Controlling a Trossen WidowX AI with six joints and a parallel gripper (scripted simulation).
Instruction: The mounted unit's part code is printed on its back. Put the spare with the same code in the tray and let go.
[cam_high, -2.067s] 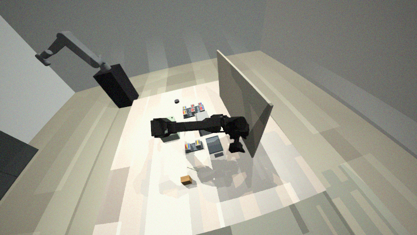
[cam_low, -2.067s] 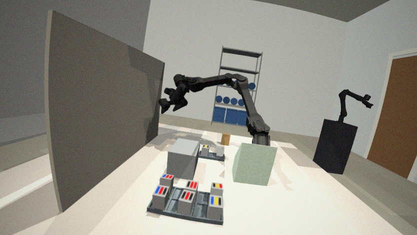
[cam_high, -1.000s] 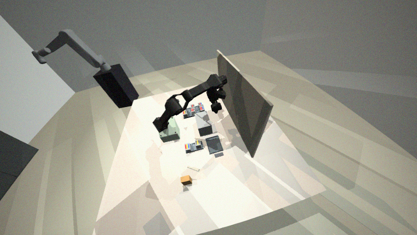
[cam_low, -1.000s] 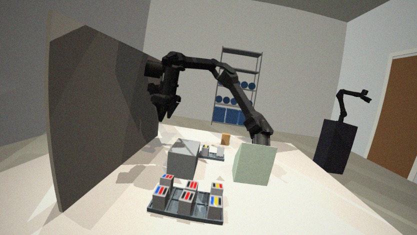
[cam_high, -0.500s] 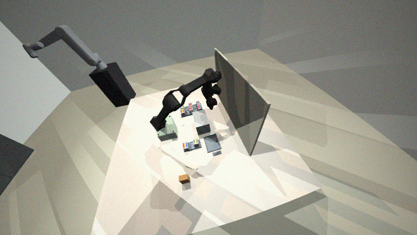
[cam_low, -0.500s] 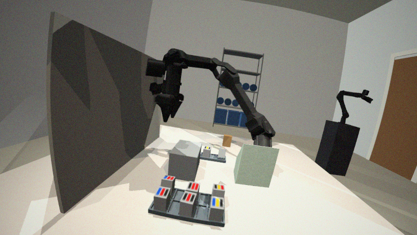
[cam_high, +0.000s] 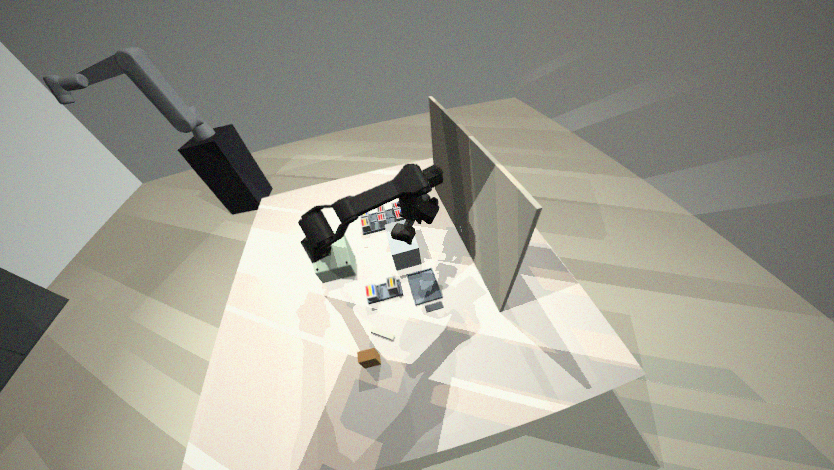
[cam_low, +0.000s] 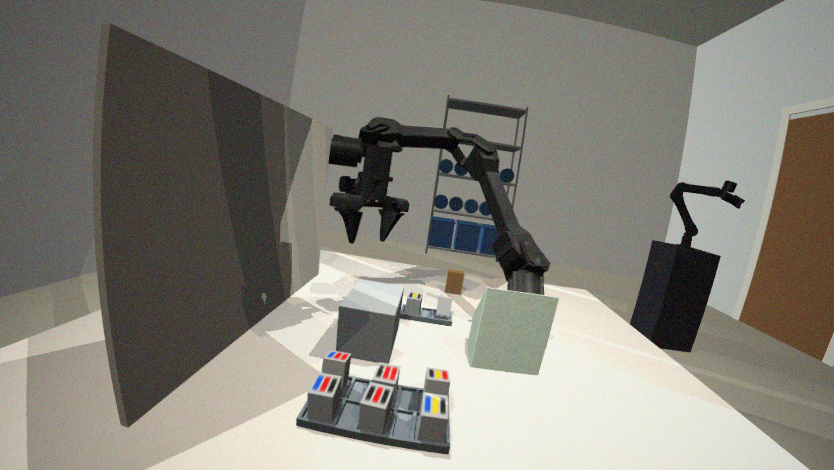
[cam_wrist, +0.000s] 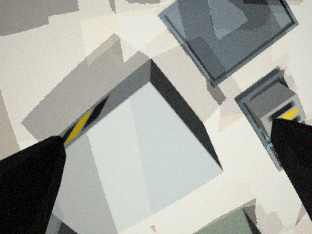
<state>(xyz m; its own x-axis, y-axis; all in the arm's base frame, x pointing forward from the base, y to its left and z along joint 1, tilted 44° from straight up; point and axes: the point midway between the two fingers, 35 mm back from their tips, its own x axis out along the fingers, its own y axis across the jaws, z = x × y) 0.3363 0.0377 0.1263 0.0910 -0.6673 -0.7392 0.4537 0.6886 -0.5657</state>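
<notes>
Now: gripper tip 110 mm past the grey spare block, 90 mm to the left of it and 140 mm above it. From my gripper tip the other things lie so: tall panel (190 mm ahead, 110 mm to the left, 40 mm above); tray (90 mm to the right, 180 mm below); grey mounted unit (50 mm behind, 90 mm to the left, 130 mm below).
</notes>
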